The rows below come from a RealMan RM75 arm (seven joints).
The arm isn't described. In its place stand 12 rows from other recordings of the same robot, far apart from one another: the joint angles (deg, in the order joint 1, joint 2, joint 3, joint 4, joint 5, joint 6, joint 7), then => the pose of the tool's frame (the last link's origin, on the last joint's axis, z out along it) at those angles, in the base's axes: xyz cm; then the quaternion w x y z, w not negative.
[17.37 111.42 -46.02 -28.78 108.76 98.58 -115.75] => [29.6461 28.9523 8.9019 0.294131 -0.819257 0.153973 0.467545]
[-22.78 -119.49 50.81 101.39 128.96 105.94 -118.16] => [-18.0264 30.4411 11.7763 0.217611 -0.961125 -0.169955 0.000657]
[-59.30 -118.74 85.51 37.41 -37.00 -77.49 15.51] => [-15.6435 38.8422 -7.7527 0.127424 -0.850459 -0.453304 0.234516]
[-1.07 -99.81 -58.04 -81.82 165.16 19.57 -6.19] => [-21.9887 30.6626 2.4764 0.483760 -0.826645 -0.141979 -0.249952]
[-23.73 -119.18 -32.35 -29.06 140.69 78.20 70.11] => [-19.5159 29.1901 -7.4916 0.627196 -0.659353 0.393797 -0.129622]
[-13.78 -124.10 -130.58 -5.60 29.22 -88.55 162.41] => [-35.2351 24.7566 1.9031 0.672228 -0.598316 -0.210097 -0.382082]
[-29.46 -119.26 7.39 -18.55 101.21 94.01 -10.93] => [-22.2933 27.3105 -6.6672 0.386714 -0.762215 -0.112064 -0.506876]
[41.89 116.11 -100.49 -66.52 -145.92 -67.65 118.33] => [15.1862 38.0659 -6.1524 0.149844 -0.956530 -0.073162 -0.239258]
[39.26 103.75 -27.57 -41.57 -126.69 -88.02 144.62] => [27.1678 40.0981 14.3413 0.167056 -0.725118 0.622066 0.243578]
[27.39 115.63 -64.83 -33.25 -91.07 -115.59 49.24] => [21.4416 25.3832 0.0062 0.057786 0.910066 0.108047 -0.395938]
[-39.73 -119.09 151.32 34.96 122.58 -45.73 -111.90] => [-14.6730 36.0492 -12.7077 0.511208 -0.792205 0.325119 -0.073324]
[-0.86 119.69 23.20 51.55 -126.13 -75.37 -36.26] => [21.3423 19.6388 -8.6652 0.613138 -0.709634 0.107448 0.330054]
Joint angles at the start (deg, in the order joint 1, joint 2, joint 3, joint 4, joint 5, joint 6, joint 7):
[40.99 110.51 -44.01 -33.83 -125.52 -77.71 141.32]
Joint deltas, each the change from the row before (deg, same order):
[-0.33 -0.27 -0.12 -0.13 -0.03 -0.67 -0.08]
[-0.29 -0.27 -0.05 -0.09 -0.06 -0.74 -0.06]
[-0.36 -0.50 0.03 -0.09 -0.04 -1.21 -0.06]
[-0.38 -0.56 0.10 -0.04 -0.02 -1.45 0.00]
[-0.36 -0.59 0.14 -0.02 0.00 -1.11 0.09]
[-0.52 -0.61 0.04 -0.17 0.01 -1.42 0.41]
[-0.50 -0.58 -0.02 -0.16 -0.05 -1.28 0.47]
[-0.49 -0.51 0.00 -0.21 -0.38 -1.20 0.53]
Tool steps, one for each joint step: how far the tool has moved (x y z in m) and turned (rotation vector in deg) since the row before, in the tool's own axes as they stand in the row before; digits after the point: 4 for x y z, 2 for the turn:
[0.0016 -0.0015 -0.0026 0.01 0.43 -0.03]
[0.0017 -0.0013 -0.0026 -0.06 0.47 0.02]
[0.0019 -0.0016 -0.0045 -0.18 0.65 0.06]
[0.0023 -0.0015 -0.0050 -0.32 0.77 0.20]
[0.0015 -0.0020 -0.0052 -0.13 0.45 0.30]
[0.0026 -0.0021 -0.0058 -0.18 0.69 0.60]
[0.0027 -0.0022 -0.0054 -0.06 0.69 0.64]
[0.0031 -0.0026 -0.0051 0.21 0.82 0.66]

